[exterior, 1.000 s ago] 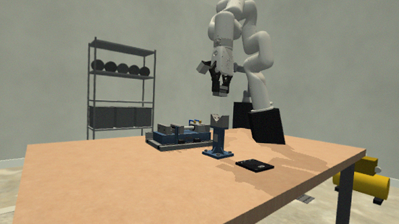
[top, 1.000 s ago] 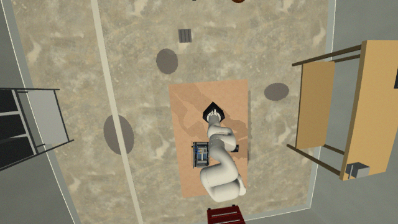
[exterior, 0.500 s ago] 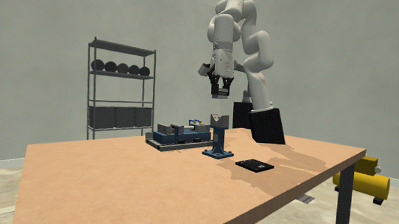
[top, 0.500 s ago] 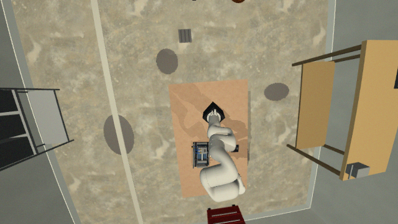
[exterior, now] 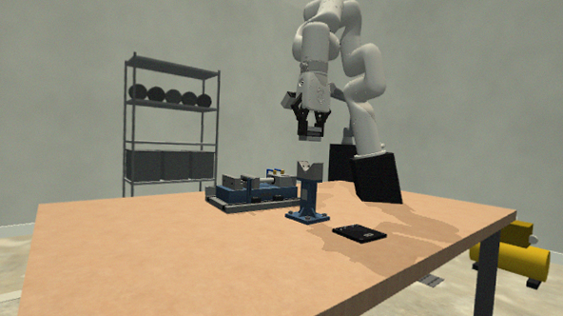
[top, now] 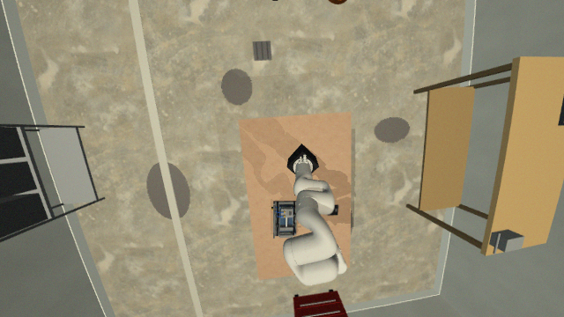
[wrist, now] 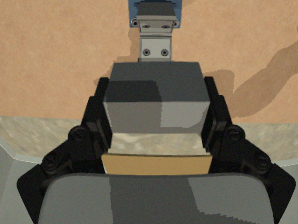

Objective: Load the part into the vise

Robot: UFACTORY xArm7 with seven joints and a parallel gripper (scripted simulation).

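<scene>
The grey block lies 10 mm below my hand. The rest, counted from my hand: work stop 90 mm ahead, 180 mm to the right, 160 mm below; grey V-block 20 mm to the left, 120 mm below; cylinder rod 220 mm to the right, 170 mm below.
</scene>
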